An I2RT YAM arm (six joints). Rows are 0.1 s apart.
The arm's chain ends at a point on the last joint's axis. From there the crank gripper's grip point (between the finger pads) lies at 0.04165 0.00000 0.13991 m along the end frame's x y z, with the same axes.
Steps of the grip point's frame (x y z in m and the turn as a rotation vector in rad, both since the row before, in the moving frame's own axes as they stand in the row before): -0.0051, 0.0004, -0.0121, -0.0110, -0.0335, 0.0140; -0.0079, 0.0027, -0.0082, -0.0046, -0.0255, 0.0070; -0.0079, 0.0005, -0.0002, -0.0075, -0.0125, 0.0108; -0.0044, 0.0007, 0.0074, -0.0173, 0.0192, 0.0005; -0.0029, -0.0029, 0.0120, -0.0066, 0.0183, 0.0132; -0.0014, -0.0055, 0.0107, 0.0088, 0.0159, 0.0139; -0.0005, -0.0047, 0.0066, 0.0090, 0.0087, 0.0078; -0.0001, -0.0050, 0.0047, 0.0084, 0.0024, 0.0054
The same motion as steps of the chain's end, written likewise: -0.0004, -0.0017, -0.0134, -0.0110, -0.0335, 0.0140; -0.0043, 0.0018, -0.0092, -0.0046, -0.0255, 0.0070; -0.0061, -0.0010, -0.0007, -0.0075, -0.0125, 0.0108; -0.0071, -0.0017, 0.0082, -0.0173, 0.0192, 0.0005; -0.0054, -0.0044, 0.0128, -0.0066, 0.0183, 0.0132; -0.0036, -0.0049, 0.0114, 0.0088, 0.0159, 0.0139; -0.0017, -0.0038, 0.0070, 0.0090, 0.0087, 0.0078; -0.0004, -0.0041, 0.0048, 0.0084, 0.0024, 0.0054
